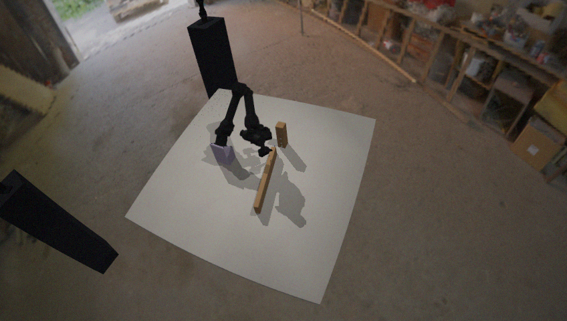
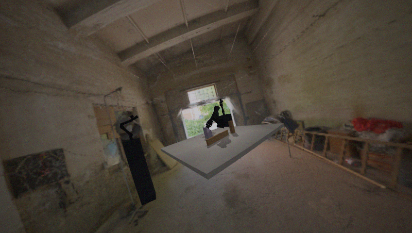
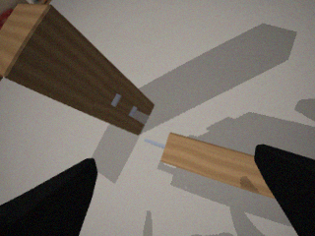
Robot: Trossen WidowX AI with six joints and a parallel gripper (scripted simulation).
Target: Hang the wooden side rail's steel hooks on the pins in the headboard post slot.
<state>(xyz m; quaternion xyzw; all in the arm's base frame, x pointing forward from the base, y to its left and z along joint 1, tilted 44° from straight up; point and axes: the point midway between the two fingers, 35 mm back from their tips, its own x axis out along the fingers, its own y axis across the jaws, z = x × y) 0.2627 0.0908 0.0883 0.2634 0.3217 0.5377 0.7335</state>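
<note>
The headboard post is 12 cm to the left of my gripper tip and 4 cm below it.
</note>
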